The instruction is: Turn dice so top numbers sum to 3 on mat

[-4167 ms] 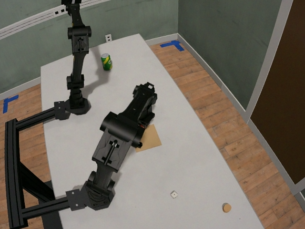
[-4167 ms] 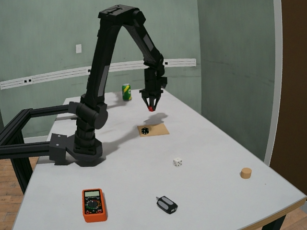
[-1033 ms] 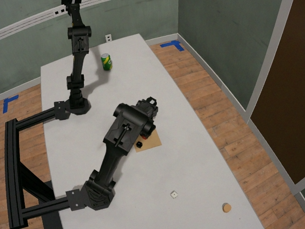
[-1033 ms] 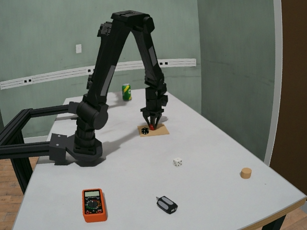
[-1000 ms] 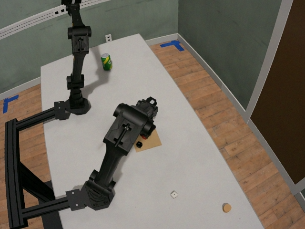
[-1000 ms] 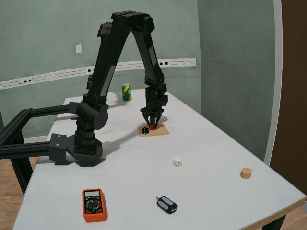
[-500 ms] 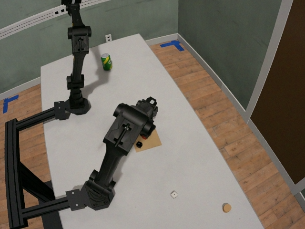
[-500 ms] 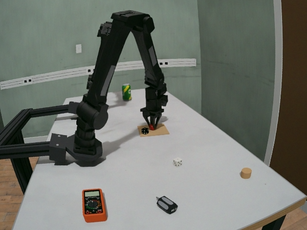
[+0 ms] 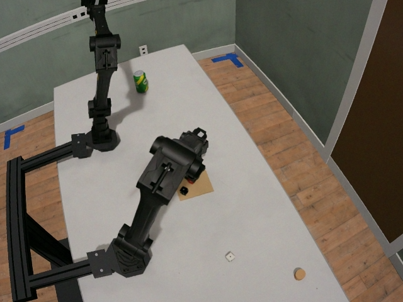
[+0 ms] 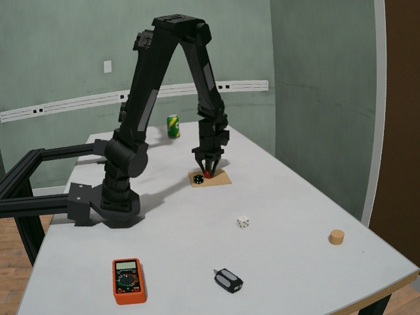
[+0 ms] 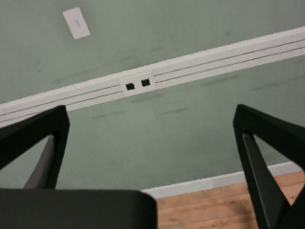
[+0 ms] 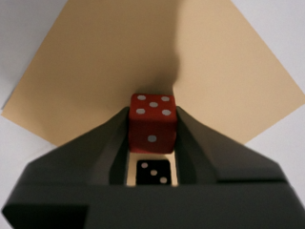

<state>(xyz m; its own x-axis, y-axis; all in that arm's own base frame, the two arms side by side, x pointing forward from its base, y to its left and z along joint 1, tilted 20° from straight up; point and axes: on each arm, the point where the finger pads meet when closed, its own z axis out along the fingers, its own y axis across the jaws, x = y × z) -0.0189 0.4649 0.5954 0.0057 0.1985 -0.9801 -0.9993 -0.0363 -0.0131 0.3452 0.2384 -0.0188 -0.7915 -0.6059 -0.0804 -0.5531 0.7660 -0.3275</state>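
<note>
My right hand is right at the red die. Also, from my right hand: black device: 9 cm behind, 60 cm to the right; tan mat: 2 cm below; cork cylinder: 22 cm ahead, 54 cm to the right, 1 cm below.
</note>
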